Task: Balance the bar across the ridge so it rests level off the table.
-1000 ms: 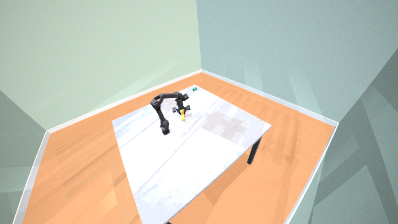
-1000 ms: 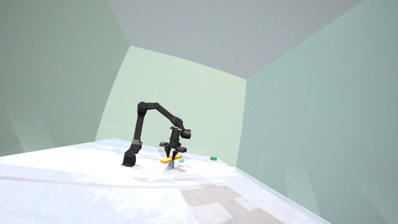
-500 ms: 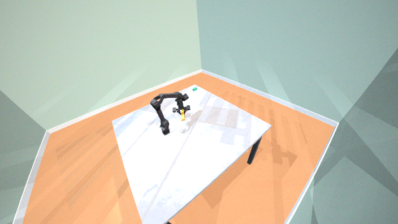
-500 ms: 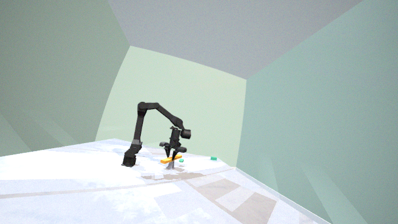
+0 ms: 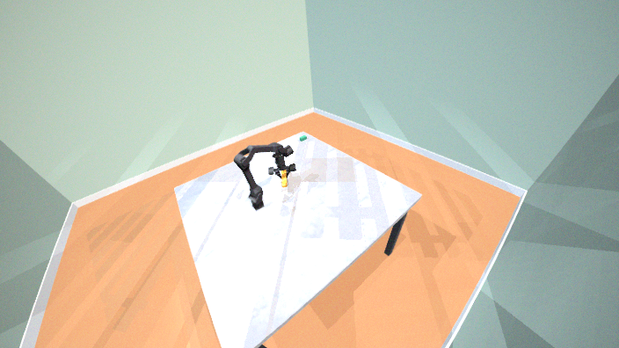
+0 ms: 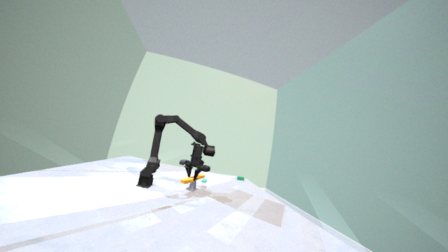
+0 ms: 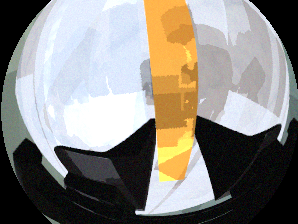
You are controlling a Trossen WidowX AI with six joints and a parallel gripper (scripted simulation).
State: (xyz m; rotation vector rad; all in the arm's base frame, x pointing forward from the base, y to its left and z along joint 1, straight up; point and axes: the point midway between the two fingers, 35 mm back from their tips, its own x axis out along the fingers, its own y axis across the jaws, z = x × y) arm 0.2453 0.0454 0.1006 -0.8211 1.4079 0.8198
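The orange bar lies 3 cm to the left of my gripper tip and 2 cm ahead of it.
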